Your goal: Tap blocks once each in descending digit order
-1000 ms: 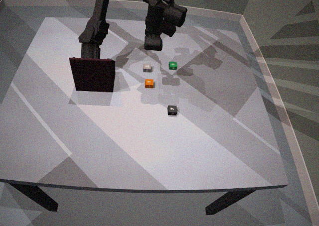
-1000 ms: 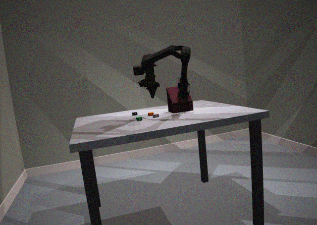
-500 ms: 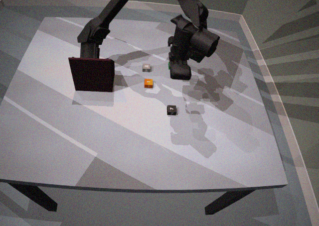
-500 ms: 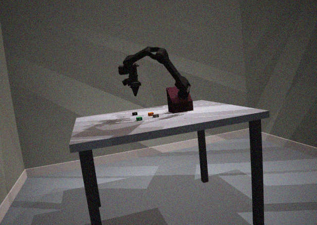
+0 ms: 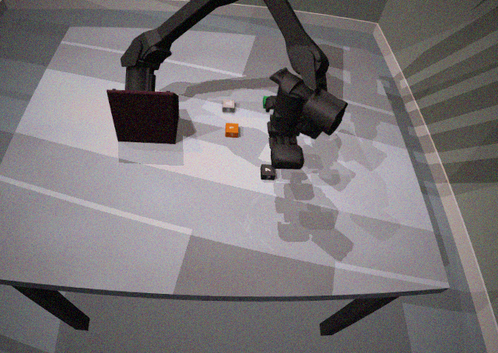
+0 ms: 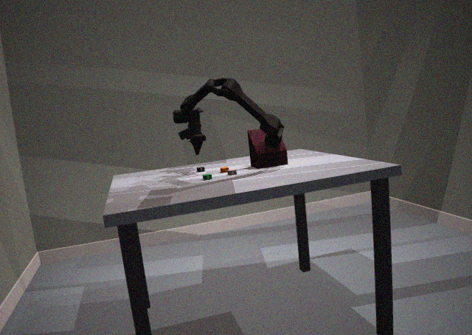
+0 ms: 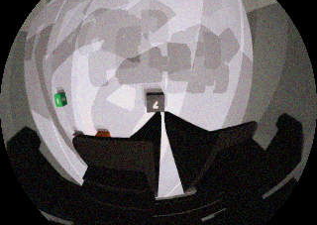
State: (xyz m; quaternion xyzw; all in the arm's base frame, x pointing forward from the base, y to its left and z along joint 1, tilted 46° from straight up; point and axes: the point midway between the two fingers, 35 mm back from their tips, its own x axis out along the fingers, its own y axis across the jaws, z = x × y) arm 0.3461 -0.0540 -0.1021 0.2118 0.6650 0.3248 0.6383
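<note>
My gripper tip is 7 cm above the black block and 1 cm past it. From my gripper tip the other things lie so: orange block 12 cm to the left, 11 cm behind, 7 cm below; then grey block 21 cm to the left, 13 cm behind, 7 cm below; then green block 25 cm to the left, 7 cm below, 2 cm behind.
</note>
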